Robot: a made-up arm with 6 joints.
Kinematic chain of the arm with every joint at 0, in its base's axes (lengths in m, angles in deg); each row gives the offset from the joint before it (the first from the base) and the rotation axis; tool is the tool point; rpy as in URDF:
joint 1: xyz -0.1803 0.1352 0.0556 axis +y
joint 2: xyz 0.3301 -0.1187 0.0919 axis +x
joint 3: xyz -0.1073 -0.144 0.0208 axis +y
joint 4: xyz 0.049 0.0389 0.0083 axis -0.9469 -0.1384 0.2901
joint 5: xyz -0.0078 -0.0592 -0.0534 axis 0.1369 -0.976 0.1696
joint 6: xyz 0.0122 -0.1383 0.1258 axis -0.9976 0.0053 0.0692
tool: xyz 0.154 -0.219 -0.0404 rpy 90 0 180
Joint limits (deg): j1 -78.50..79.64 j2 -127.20..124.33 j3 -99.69..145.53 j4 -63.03..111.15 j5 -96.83..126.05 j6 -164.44..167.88
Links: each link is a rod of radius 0.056 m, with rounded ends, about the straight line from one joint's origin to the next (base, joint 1, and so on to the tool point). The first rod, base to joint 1, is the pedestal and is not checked.
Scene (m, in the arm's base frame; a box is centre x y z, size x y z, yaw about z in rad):
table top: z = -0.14
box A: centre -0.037 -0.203 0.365 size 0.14 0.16 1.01 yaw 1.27
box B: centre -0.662 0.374 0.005 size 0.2 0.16 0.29 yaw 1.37
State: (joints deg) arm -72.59 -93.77 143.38 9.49 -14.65 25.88
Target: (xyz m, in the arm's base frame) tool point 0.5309 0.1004 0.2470
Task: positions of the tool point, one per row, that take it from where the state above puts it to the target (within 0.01 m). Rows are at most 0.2 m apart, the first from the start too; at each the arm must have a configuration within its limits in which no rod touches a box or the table.
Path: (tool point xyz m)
1: -0.6429 -0.2005 0.4954
2: -0.5372 -0.1650 0.6204
3: -0.4031 -0.1173 0.7095
4: -0.2526 -0.0624 0.7554
5: -0.0989 -0.0047 0.7558
6: 0.0698 0.0500 0.7398
7: 0.2323 0.0889 0.6708
8: 0.3708 0.1101 0.5569
9: 0.4727 0.1135 0.4107
10: 0.5309 0.1004 0.2470

